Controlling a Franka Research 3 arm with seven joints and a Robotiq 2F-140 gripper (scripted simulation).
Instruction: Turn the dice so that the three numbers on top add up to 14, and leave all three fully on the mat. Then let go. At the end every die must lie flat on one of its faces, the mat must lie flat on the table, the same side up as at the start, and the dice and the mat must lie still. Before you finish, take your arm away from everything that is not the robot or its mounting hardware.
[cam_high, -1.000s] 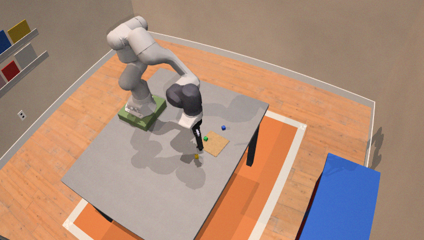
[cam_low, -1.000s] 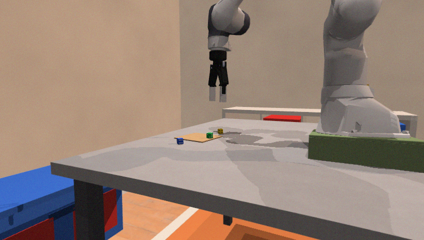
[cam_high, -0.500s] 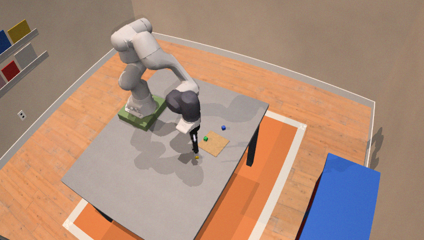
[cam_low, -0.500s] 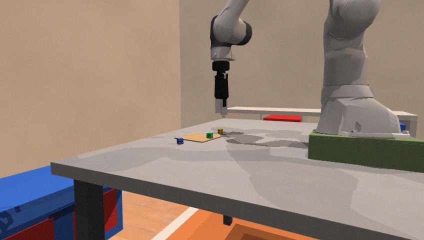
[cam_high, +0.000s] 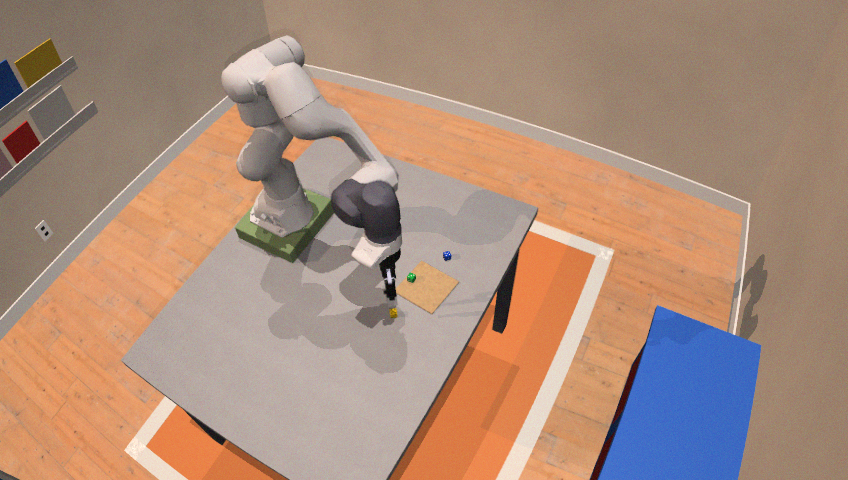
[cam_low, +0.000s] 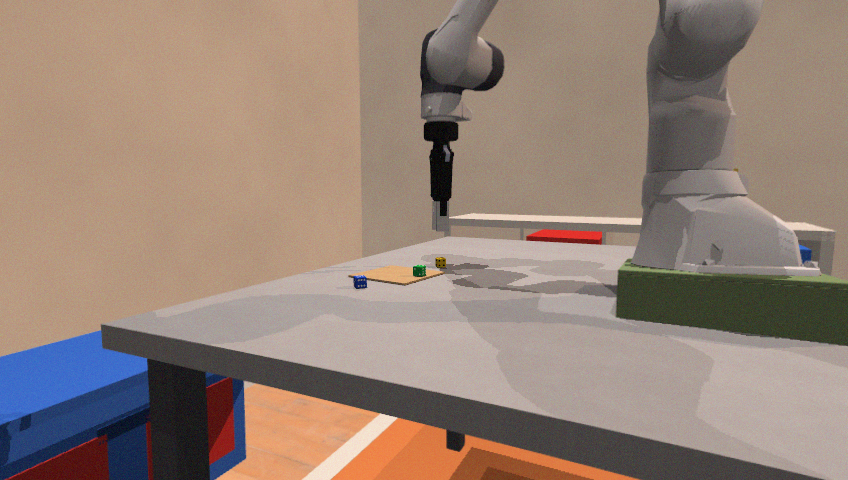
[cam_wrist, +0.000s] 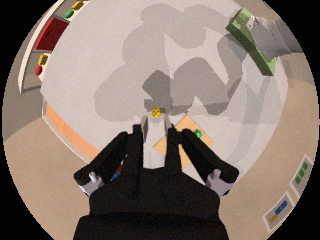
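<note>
Right now my hand is 10 cm above the yellow die. Also, from my hand: tan mat (12 cm to the left, 11 cm below, 6 cm ahead); then blue die (25 cm to the left, 10 cm below, 9 cm ahead); then green die (13 cm to the left, 10 cm below, 1 cm ahead).
</note>
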